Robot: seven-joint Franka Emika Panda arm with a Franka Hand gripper.
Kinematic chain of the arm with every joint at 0, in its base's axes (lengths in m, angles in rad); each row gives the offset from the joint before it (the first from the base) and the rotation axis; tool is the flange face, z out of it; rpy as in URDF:
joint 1: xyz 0 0 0.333 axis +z
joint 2: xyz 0 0 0 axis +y
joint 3: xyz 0 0 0.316 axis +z
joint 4: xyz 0.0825 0 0 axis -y
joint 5: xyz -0.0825 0 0.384 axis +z
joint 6: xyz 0 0 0 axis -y
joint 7: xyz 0.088 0 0 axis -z
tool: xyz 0 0 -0.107 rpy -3.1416 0 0
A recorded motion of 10 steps. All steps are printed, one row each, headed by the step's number.
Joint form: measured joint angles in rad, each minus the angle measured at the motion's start. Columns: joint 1, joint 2, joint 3, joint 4, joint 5, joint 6, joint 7.
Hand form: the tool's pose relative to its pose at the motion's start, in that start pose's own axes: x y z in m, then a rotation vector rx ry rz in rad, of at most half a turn. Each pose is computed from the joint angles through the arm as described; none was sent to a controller.
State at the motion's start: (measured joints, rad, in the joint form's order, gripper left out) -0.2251 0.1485 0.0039 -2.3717 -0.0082 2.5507 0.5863
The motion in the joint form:
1: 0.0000 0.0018 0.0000 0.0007 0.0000 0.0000 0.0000
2: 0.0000 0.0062 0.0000 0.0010 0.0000 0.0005 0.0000
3: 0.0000 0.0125 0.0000 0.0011 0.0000 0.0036 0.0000
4: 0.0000 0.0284 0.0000 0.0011 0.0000 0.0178 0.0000
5: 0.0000 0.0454 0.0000 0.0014 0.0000 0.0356 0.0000
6: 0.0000 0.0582 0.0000 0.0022 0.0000 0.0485 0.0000
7: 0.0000 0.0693 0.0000 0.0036 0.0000 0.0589 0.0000
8: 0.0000 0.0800 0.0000 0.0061 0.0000 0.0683 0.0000
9: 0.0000 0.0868 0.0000 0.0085 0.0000 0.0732 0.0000
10: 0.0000 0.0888 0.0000 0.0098 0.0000 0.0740 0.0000
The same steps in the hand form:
1: 0.0001 -0.0001 0.0007 -0.0006 -0.0009 0.0000
2: -0.0001 0.0000 0.0027 -0.0026 -0.0039 0.0000
3: -0.0002 0.0001 0.0056 -0.0042 -0.0066 0.0000
4: -0.0002 0.0001 0.0125 -0.0050 -0.0081 -0.0001
5: 0.0000 -0.0002 0.0194 -0.0042 -0.0073 -0.0002
6: 0.0003 -0.0004 0.0245 -0.0036 -0.0066 -0.0002
7: 0.0007 -0.0007 0.0288 -0.0032 -0.0061 -0.0002
8: 0.0013 -0.0011 0.0325 -0.0024 -0.0051 -0.0003
9: 0.0019 -0.0015 0.0347 -0.0021 -0.0047 -0.0003
10: 0.0022 -0.0017 0.0352 -0.0020 -0.0047 -0.0003

